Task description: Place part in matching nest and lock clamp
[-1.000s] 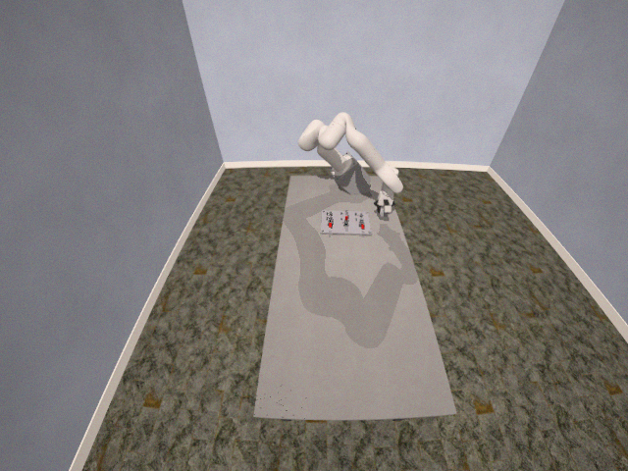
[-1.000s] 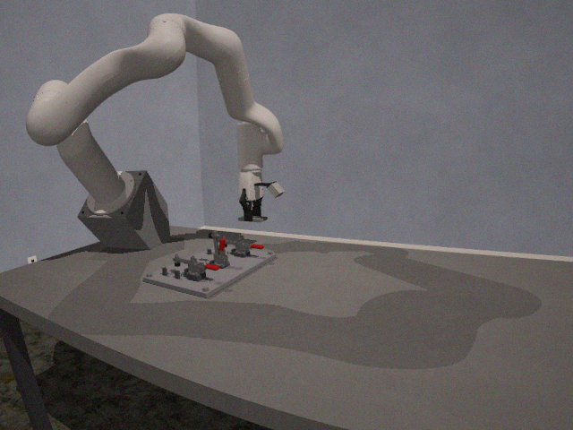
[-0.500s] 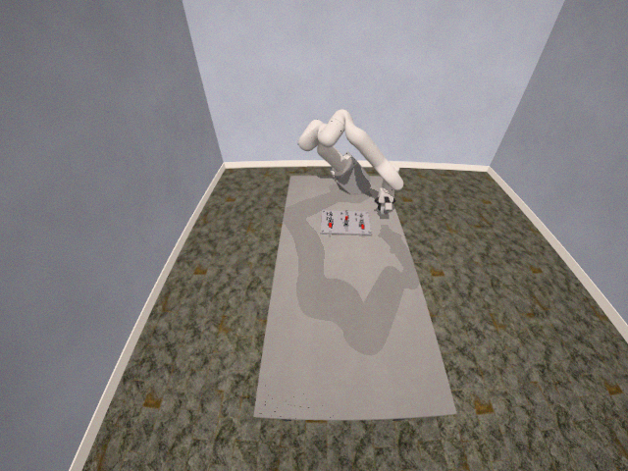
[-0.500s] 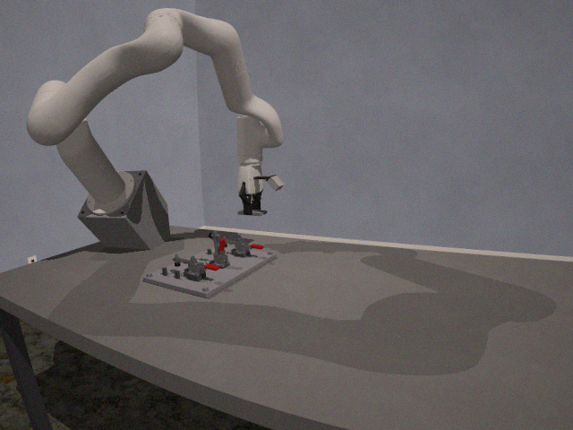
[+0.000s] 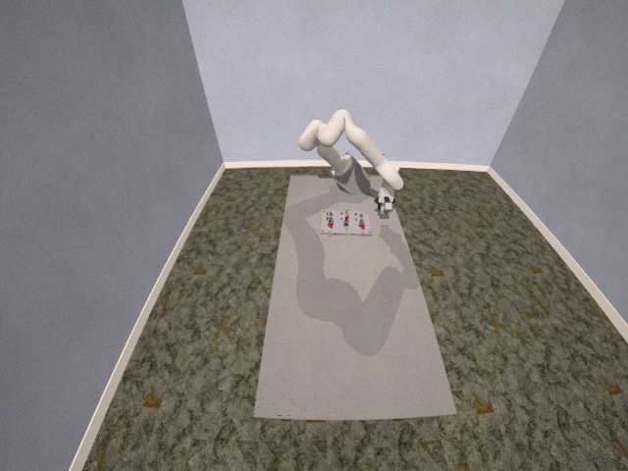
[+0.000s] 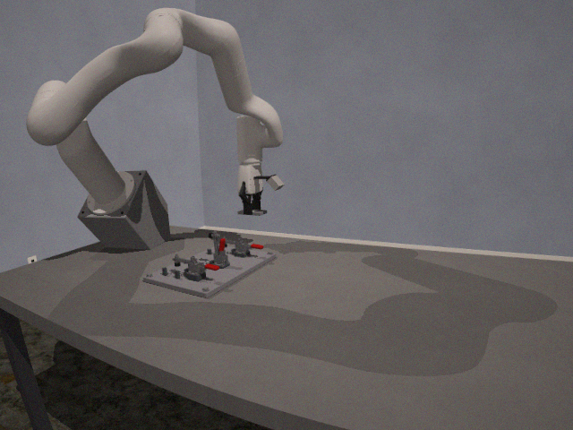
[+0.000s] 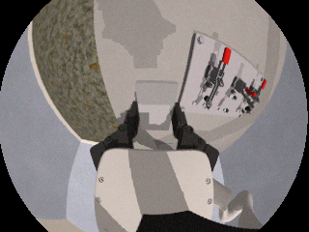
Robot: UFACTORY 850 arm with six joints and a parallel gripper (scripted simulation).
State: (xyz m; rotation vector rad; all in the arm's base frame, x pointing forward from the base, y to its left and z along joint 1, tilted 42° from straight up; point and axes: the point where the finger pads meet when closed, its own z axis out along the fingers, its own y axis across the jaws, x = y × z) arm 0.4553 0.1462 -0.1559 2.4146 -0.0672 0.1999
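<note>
The part lies 2 cm below my hand. From my hand the other things lie so: fixture plate (25 cm to the right, 13 cm below, 2 cm behind).
</note>
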